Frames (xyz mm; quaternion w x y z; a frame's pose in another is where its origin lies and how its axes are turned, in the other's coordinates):
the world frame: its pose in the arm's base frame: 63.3 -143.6 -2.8 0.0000 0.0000 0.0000 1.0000
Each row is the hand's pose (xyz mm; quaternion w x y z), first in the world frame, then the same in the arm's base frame.
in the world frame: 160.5 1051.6 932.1 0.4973 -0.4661 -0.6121 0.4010
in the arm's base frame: -97.2 -1195.2 929.3 0.4010 -0.6121 0.4661 -0.4973
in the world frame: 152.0 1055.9 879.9 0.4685 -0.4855 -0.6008 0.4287
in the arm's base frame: -88.7 -1199.5 877.1 0.4287 -0.6008 0.4855 -0.4685
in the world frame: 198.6 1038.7 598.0 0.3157 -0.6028 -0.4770 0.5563
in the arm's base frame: -135.3 -1182.3 595.2 0.5563 -0.4770 0.6028 -0.3157
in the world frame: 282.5 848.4 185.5 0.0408 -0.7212 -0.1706 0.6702
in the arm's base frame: -219.2 -992.0 182.7 0.6702 -0.1706 0.7212 -0.0408
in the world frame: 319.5 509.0 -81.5 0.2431 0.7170 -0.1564 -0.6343
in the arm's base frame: -256.2 -652.6 -84.3 0.6343 0.1564 0.7170 0.2431
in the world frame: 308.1 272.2 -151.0 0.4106 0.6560 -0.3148 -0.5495
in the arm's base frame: -244.8 -415.8 -153.8 0.5495 0.3148 0.6560 0.4106
